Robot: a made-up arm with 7 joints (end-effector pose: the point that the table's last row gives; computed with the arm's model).
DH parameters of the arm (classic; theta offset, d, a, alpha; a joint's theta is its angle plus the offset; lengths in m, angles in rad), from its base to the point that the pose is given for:
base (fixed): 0 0.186 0 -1.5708
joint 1: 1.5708 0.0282 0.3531 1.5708
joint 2: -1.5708 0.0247 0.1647 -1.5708
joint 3: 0 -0.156 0.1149 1.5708
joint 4: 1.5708 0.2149 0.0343 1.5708
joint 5: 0 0.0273 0.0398 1.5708
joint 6: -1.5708 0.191 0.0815 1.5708
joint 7: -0.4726 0 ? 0
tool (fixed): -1.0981 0.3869 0 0
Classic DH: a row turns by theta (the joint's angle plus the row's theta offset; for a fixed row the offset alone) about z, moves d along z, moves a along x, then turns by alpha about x.
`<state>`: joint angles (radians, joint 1 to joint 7).
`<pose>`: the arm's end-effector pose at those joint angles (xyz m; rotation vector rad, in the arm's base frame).
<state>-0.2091 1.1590 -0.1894 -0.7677 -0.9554 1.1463 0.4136</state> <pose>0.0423 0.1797 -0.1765 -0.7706 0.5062 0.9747</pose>
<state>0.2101 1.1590 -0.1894 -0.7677 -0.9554 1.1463 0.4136</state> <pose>-0.1089 0.1797 -0.1624 -0.5648 0.8682 1.1418</pose>
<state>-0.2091 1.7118 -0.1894 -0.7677 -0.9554 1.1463 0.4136</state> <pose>0.0255 0.1625 -0.0972 -0.3140 0.1804 1.1516</pose>
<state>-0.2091 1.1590 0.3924 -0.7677 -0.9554 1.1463 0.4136</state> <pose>0.1684 0.1783 -0.1529 -0.3900 1.0058 0.9713</pose>
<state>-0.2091 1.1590 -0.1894 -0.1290 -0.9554 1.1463 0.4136</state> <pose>-0.0207 -0.0151 0.0193 -0.2763 0.1471 1.2857</pose>
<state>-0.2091 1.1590 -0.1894 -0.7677 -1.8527 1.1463 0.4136</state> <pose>0.1109 0.1273 0.0110 -0.5927 1.2328 1.5411</pose>
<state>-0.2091 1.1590 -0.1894 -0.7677 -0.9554 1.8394 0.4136</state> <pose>-0.0779 0.0537 -0.4622 -1.4900 0.4348 1.0435</pose>
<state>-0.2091 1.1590 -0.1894 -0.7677 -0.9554 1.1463 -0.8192</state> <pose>0.3005 0.1671 -0.1795 -0.8834 -0.0311 -0.1745</pose>
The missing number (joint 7, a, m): 0.2236
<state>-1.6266 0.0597 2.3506 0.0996 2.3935 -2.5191 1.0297</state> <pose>0.3982 -0.1406 -0.5819 -1.9470 -1.9063 0.4837</pose>
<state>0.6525 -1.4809 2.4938 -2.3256 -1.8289 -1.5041 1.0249</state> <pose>0.0646 0.2694 0.6437 1.1460 1.3814 2.4173</pose>
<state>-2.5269 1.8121 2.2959 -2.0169 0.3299 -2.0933 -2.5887</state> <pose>0.6084 -0.5479 0.4143 0.5498 1.4674 -1.4659</pose>
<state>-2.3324 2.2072 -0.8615 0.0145 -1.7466 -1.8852 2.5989</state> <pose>0.4068 -0.1419 1.2181 -0.4872 -0.3560 -1.8320</pose>
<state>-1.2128 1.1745 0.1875 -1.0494 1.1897 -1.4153 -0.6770</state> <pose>0.5242 -0.6108 0.0085 1.3499 -1.3728 1.0436</pose>
